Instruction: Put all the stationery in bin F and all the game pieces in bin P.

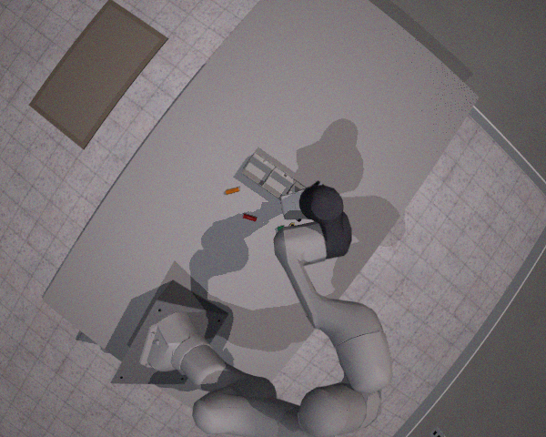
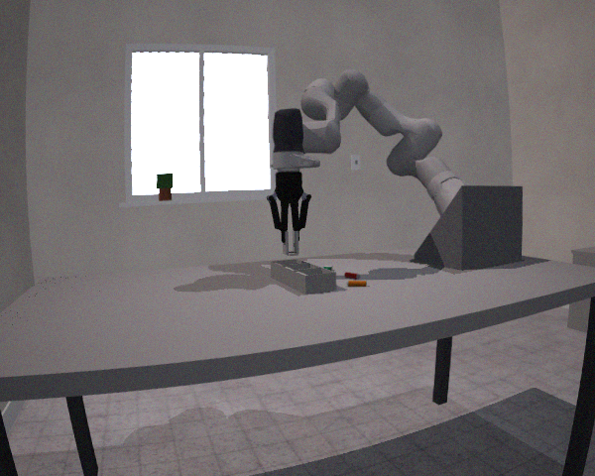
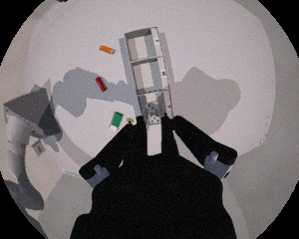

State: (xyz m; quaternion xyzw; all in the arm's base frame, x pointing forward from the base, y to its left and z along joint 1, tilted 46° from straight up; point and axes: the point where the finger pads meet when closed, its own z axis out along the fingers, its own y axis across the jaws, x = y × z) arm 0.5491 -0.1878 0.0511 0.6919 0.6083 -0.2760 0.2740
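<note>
The small green item is 140 mm behind my hand, 20 mm to the right of it and 100 mm below it. Also, from my hand: tiny yellowish object 90 mm behind, 30 mm to the right, 100 mm below; red piece 130 mm behind, 120 mm to the left, 100 mm below; white spotted piece 30 mm below.
</note>
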